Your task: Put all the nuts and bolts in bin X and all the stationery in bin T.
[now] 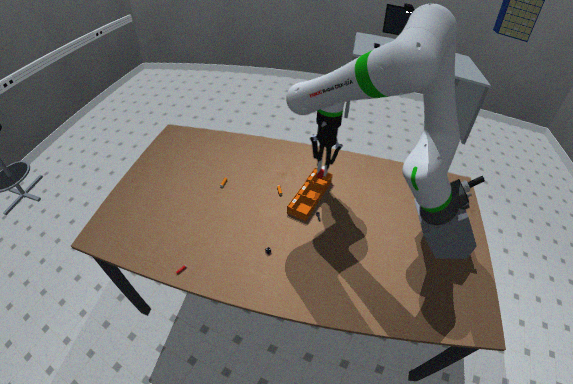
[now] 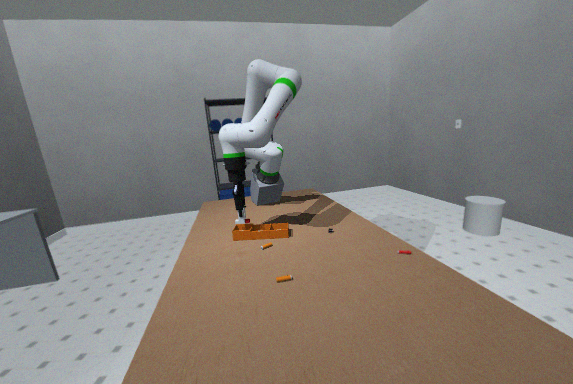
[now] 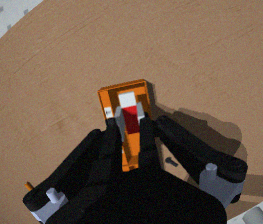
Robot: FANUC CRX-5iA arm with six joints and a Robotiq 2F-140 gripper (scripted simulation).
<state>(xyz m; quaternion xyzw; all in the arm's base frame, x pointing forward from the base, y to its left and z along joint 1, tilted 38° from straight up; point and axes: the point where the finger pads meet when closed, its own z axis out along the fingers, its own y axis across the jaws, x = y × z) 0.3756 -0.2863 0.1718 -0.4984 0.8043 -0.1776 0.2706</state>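
The orange bin tray is 8 cm below my hand, 7 cm to the left of it and 5 cm ahead of it. Also, from my hand: red stick 50 cm ahead, 46 cm to the left, 10 cm below; then white eraser 3 cm below, 1 cm to the right.
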